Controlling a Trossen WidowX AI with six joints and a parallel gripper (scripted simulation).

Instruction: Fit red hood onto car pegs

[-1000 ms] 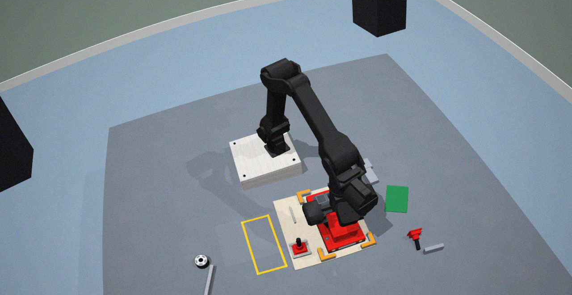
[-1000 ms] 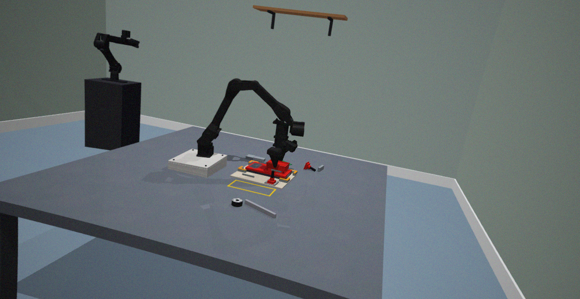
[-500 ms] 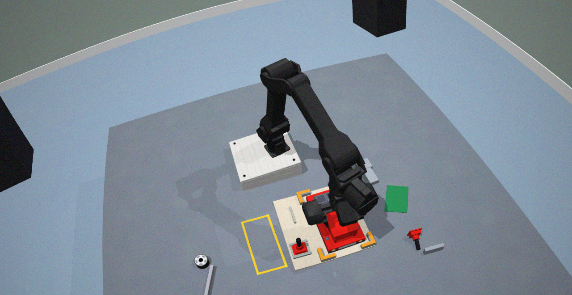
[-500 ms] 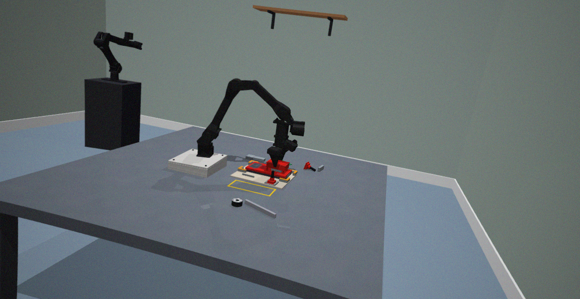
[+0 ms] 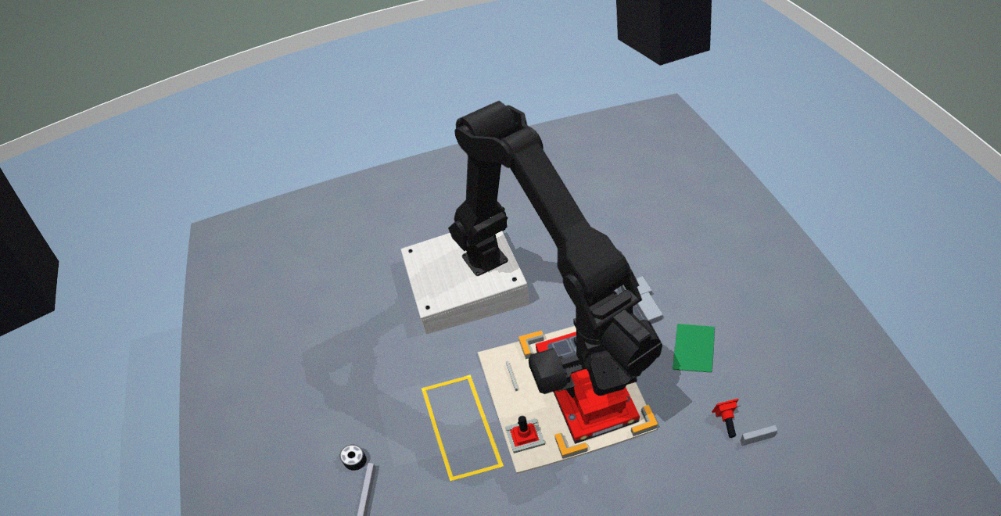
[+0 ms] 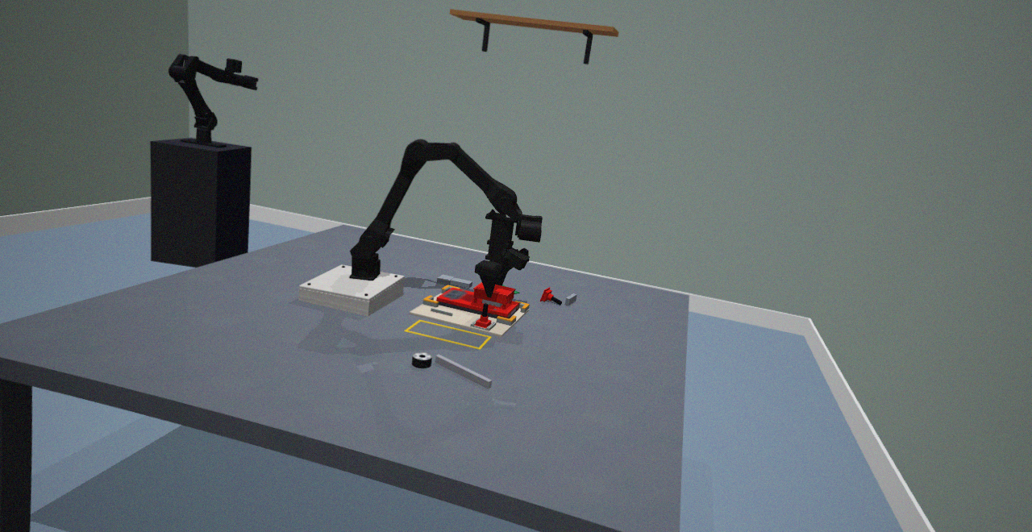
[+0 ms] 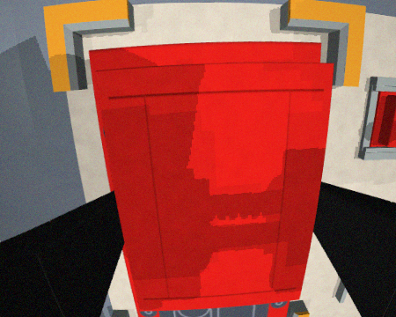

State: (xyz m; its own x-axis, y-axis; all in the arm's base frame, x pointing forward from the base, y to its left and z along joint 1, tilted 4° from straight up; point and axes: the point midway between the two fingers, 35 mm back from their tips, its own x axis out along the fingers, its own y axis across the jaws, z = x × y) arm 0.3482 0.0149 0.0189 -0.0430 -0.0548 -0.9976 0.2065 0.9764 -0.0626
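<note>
Now: gripper tip 30 mm above the grey engine block. The rest, counted from my gripper tip: green plate 210 mm to the left, 50 mm below; red hood 10 mm above; wheel 380 mm to the right, 100 mm behind, 40 mm below.
</note>
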